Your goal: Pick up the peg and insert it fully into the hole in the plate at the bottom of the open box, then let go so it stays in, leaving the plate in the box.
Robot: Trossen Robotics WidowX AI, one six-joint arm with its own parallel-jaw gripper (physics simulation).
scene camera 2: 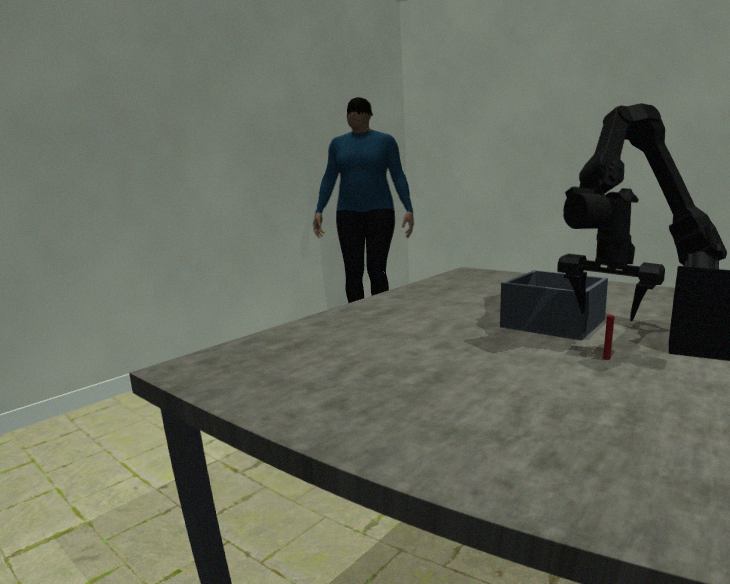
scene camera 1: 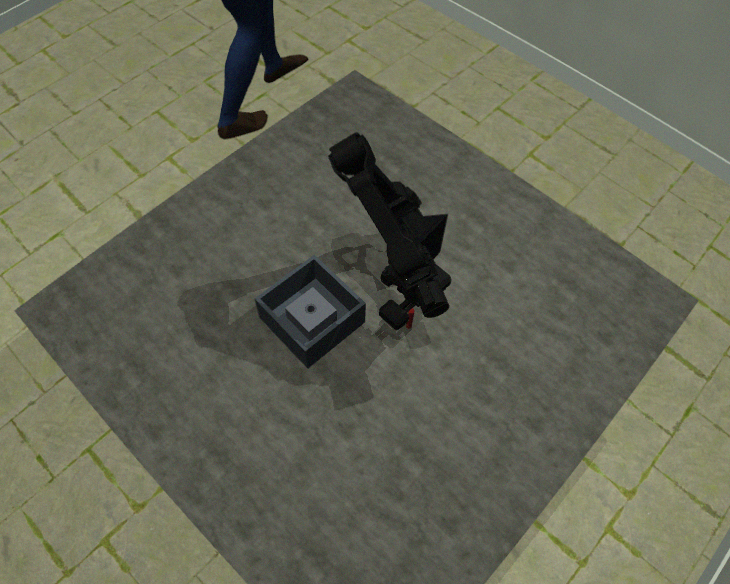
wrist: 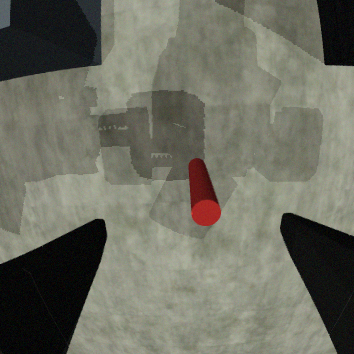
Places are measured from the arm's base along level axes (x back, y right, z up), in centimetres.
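Pixels of known places: gripper, between the fingertips: (scene camera 2: 606, 316) (scene camera 1: 412, 314) (wrist: 194, 225); arm's base, origin of its link: (scene camera 2: 701, 285) (scene camera 1: 416, 231).
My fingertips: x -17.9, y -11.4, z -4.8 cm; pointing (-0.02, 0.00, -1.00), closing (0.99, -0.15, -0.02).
For each thing: its top centre in the pictures, then the offset to it from my fingertips. Level surfaces: height alone.
- red peg, centre of its top: (wrist: 205, 212) (scene camera 2: 610, 315) (scene camera 1: 411, 310) dz +0.1, dx +0.6, dy +0.7 cm
- open dark blue-grey box, centre of its top: (scene camera 2: 557, 280) (scene camera 1: 309, 300) dz +1.9, dx -12.8, dy +21.2 cm
- light grey plate, centre of its top: (scene camera 1: 310, 308) dz -1.8, dx -12.8, dy +21.2 cm
- table, height of its surface: dz -7.9 cm
The red peg (scene camera 1: 410, 319) (scene camera 2: 608, 338) (wrist: 202, 190) stands upright on the table, outside the box. The open dark blue-grey box (scene camera 1: 280, 331) (scene camera 2: 541, 309) (wrist: 55, 57) stands beside it; a corner shows at the upper left of the wrist view. The light grey plate (scene camera 1: 320, 316) lies in the box, its round hole (scene camera 1: 310, 308) facing up and empty. My gripper (scene camera 2: 607, 316) (wrist: 194, 225) is open and empty, pointing down. In the wrist view the peg's top shows between the two fingertips, slightly beyond their line. In scene camera 1 the arm hides part of the gripper.
The arm's black base (scene camera 2: 700, 313) stands on the table (scene camera 1: 340, 474) (scene camera 2: 377, 420), to the right in scene camera 2. A person (scene camera 1: 243, 66) (scene camera 2: 365, 176) stands on the floor beyond the table's edge. Shadows of the arm fall around the box and peg.
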